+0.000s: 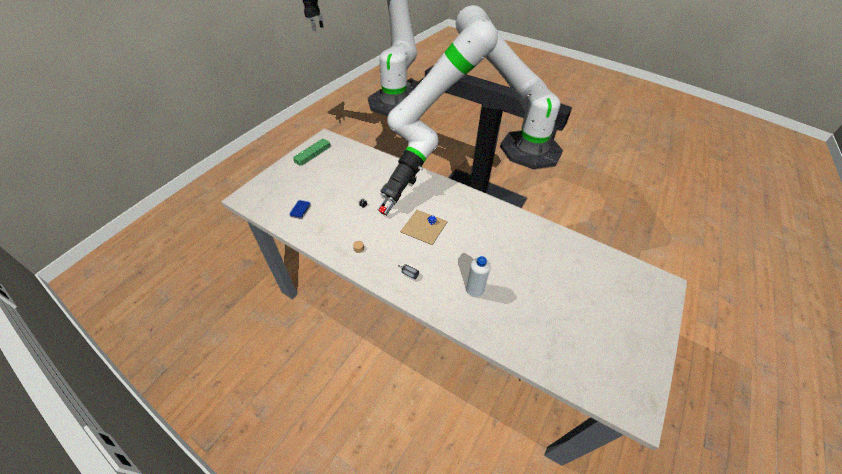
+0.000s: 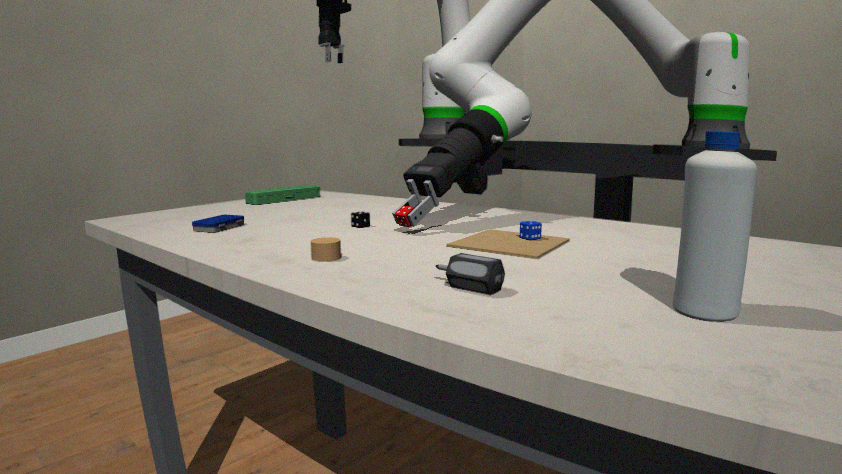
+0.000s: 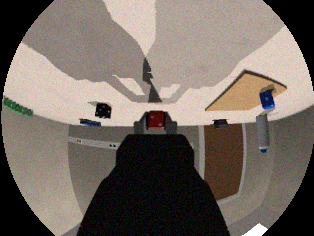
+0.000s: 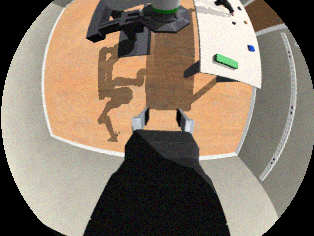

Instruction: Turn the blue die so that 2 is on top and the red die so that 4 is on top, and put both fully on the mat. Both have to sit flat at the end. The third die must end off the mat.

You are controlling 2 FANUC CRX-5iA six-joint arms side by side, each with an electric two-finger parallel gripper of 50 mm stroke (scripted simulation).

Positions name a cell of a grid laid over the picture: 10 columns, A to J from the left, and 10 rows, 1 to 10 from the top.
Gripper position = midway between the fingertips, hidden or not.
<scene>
I see my left gripper (image 2: E5), my right gripper (image 2: D2) and a tan mat (image 2: F6).
The tan mat shows as well in image 1 (image 1: E5) and in image 3 (image 3: H5). My left gripper is seen too in image 3 (image 3: E5). My right gripper also shows in image 4 (image 4: F5).
</scene>
